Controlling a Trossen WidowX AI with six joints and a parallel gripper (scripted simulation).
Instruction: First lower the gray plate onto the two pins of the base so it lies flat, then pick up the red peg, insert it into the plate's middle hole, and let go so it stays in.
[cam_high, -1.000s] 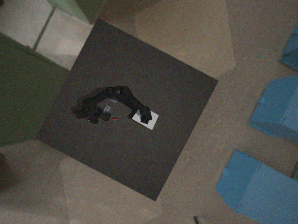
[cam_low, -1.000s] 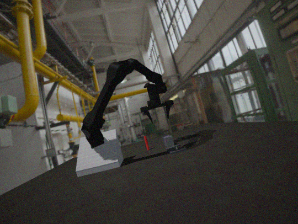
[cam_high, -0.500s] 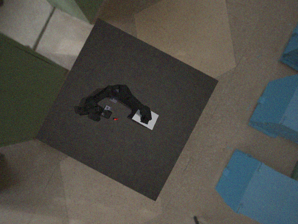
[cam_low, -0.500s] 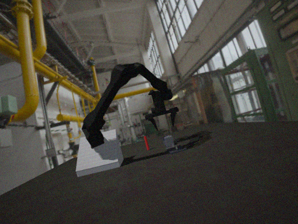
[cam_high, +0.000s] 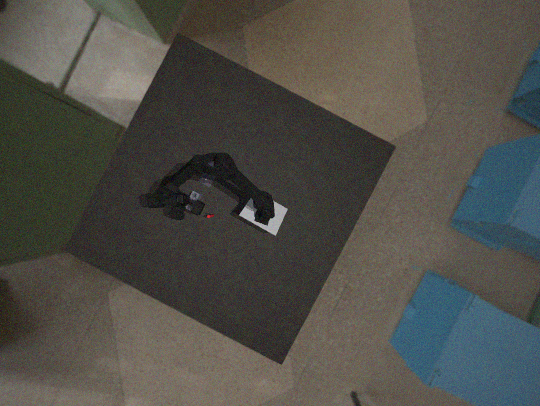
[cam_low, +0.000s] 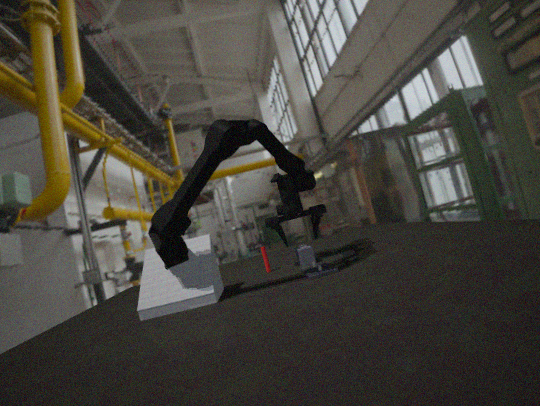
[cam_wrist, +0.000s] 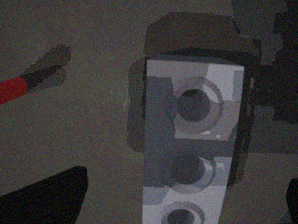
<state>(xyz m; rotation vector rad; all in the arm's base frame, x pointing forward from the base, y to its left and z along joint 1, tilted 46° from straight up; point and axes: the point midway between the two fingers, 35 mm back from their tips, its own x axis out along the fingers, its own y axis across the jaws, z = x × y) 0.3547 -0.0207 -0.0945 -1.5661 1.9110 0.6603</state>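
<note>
Right now my gripper tip is 2 cm above the gray plate. From my gripper tip the other things lie so: red peg: 12 cm behind, 4 cm to the left, 2 cm below.
</note>
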